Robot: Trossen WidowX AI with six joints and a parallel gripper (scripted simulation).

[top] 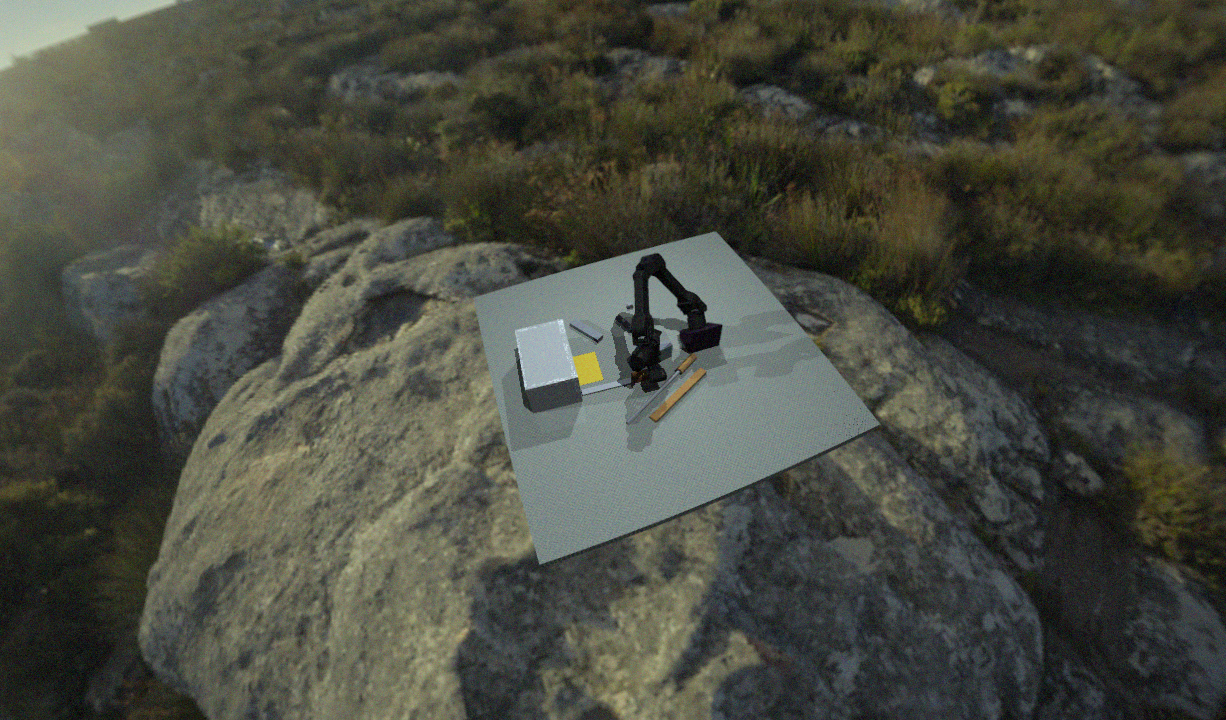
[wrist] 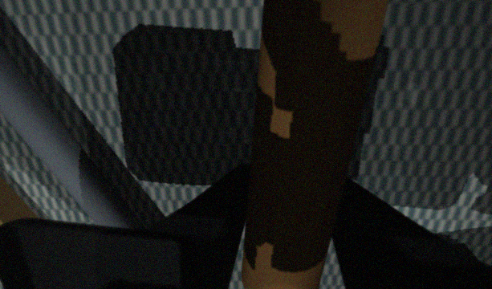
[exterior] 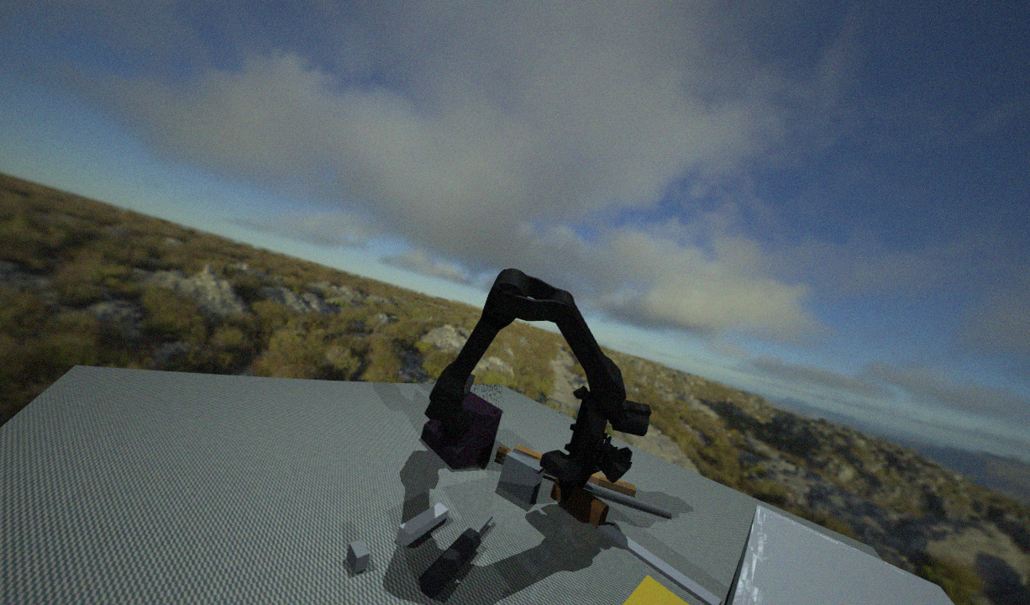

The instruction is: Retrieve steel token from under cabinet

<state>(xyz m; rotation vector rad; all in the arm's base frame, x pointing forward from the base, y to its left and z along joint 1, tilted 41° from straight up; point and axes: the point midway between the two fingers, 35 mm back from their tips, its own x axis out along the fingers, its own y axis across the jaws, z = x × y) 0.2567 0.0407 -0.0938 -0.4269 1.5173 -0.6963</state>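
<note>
The grey block lies 80 mm behind my gripper tip, 70 mm to the right of it and 30 mm above it. From my gripper tip the other things lie so: grey bar: 90 mm behind, 280 mm to the right; small grey cube: 90 mm behind, 380 mm to the right; wooden stick: 50 mm behind, 130 mm to the left.
</note>
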